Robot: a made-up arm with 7 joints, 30 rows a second.
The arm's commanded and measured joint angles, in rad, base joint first. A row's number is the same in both.
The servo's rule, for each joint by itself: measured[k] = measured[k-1] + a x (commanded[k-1-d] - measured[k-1]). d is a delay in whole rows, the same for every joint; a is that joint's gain. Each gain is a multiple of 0.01, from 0.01 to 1. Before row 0 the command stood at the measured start. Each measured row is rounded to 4 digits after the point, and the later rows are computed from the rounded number. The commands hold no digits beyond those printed.
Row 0, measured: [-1.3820 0.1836 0.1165 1.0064 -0.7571 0.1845 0.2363]
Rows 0 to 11, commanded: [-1.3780 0.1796 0.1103 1.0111 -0.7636 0.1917 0.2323]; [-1.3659 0.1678 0.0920 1.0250 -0.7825 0.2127 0.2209]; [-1.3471 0.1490 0.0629 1.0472 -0.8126 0.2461 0.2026]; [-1.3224 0.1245 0.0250 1.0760 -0.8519 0.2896 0.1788]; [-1.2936 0.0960 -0.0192 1.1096 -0.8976 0.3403 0.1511]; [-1.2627 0.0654 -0.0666 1.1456 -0.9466 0.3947 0.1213]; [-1.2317 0.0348 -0.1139 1.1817 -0.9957 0.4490 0.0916]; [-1.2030 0.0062 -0.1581 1.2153 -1.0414 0.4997 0.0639]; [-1.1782 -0.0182 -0.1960 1.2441 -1.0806 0.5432 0.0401]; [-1.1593 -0.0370 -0.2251 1.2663 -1.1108 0.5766 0.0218]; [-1.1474 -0.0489 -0.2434 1.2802 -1.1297 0.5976 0.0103]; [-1.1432 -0.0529 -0.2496 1.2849 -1.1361 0.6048 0.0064]
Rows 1 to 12, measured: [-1.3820 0.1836 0.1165 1.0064 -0.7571 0.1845 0.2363]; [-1.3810 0.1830 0.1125 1.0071 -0.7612 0.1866 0.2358]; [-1.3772 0.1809 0.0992 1.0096 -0.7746 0.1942 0.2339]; [-1.3697 0.1764 0.0756 1.0149 -0.7985 0.2093 0.2298]; [-1.3579 0.1691 0.0427 1.0235 -0.8321 0.2326 0.2232]; [-1.3418 0.1589 0.0025 1.0356 -0.8734 0.2638 0.2138]; [-1.3220 0.1458 -0.0424 1.0510 -0.9195 0.3018 0.2018]; [-1.2994 0.1303 -0.0889 1.0693 -0.9675 0.3445 0.1875]; [-1.2753 0.1129 -0.1339 1.0897 -1.0141 0.3895 0.1714]; [-1.2510 0.0945 -0.1743 1.1113 -1.0560 0.4341 0.1543]; [-1.2281 0.0761 -0.2073 1.1330 -1.0905 0.4754 0.1371]; [-1.2079 0.0586 -0.2308 1.1536 -1.1152 0.5108 0.1206]
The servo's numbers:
d 1
a 0.25 0.14 0.65 0.14 0.63 0.29 0.13

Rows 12 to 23, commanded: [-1.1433 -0.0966 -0.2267 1.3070 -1.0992 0.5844 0.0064]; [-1.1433 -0.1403 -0.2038 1.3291 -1.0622 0.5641 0.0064]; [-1.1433 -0.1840 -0.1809 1.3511 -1.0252 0.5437 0.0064]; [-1.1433 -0.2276 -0.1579 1.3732 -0.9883 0.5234 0.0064]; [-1.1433 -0.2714 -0.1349 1.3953 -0.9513 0.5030 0.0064]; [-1.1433 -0.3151 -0.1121 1.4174 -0.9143 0.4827 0.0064]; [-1.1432 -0.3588 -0.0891 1.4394 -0.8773 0.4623 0.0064]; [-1.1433 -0.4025 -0.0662 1.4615 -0.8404 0.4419 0.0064]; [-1.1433 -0.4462 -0.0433 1.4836 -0.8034 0.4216 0.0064]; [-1.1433 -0.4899 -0.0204 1.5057 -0.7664 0.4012 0.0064]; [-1.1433 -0.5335 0.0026 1.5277 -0.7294 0.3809 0.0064]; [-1.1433 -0.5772 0.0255 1.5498 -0.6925 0.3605 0.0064]
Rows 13 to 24, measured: [-1.1917 0.0430 -0.2430 1.1720 -1.1284 0.5381 0.1058]; [-1.1796 0.0235 -0.2324 1.1909 -1.1100 0.5515 0.0929]; [-1.1705 0.0006 -0.2138 1.2102 -1.0799 0.5552 0.0817]; [-1.1637 -0.0252 -0.1924 1.2299 -1.0454 0.5519 0.0719]; [-1.1586 -0.0535 -0.1700 1.2500 -1.0094 0.5436 0.0634]; [-1.1548 -0.0840 -0.1472 1.2703 -0.9728 0.5318 0.0560]; [-1.1519 -0.1164 -0.1244 1.2909 -0.9359 0.5176 0.0496]; [-1.1497 -0.1503 -0.1015 1.3117 -0.8990 0.5016 0.0440]; [-1.1481 -0.1856 -0.0786 1.3327 -0.8621 0.4843 0.0391]; [-1.1469 -0.2221 -0.0557 1.3538 -0.8251 0.4661 0.0348]; [-1.1460 -0.2596 -0.0328 1.3751 -0.7881 0.4473 0.0311]; [-1.1453 -0.2979 -0.0098 1.3965 -0.7511 0.4280 0.0279]
